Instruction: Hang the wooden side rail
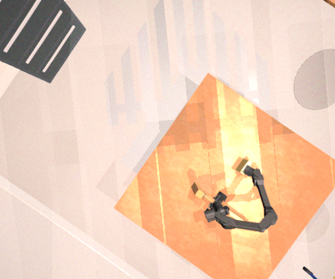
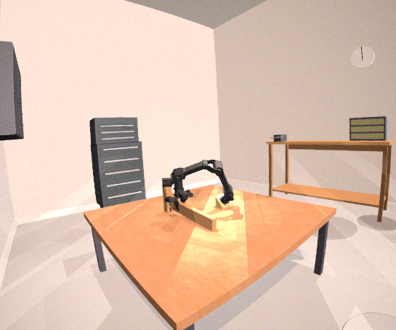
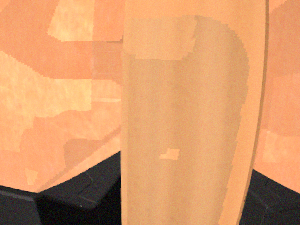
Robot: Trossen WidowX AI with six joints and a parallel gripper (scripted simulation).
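My gripper tip is 20 mm past the wooden headboard post, 150 mm to the left of it and 40 mm below it.
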